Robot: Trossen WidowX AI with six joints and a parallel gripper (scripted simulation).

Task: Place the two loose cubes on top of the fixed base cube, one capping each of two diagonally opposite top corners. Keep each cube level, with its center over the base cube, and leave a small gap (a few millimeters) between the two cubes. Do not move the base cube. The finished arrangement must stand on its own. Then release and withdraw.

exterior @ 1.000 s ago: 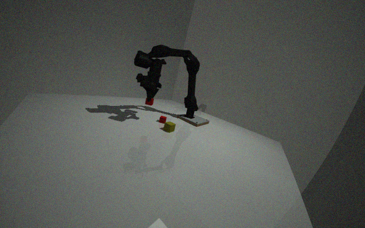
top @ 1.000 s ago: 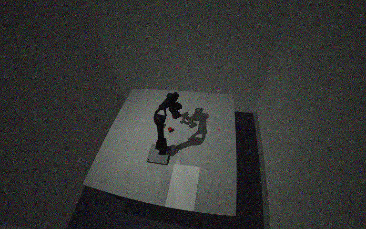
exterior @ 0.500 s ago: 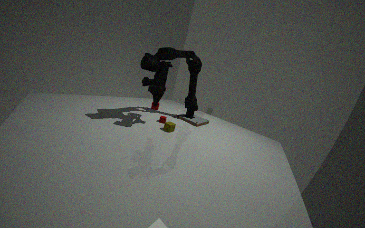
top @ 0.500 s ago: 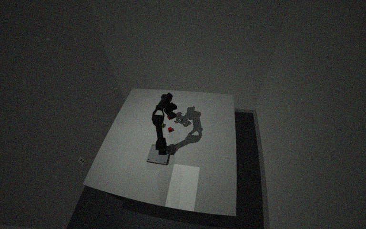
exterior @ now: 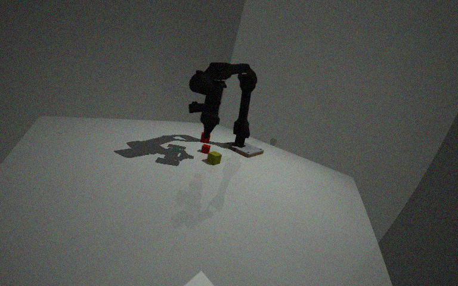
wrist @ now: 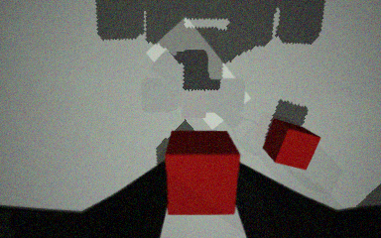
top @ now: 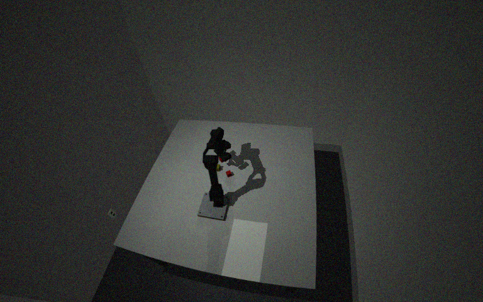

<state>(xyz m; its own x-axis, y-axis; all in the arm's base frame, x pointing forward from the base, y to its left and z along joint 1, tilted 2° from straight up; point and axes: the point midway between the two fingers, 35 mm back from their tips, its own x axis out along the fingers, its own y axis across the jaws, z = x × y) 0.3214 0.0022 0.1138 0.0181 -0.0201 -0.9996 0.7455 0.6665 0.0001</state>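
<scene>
Now: gripper tip 20 mm past the yellow cube, 50 mm to the right of it and 80 mm above it.
</scene>
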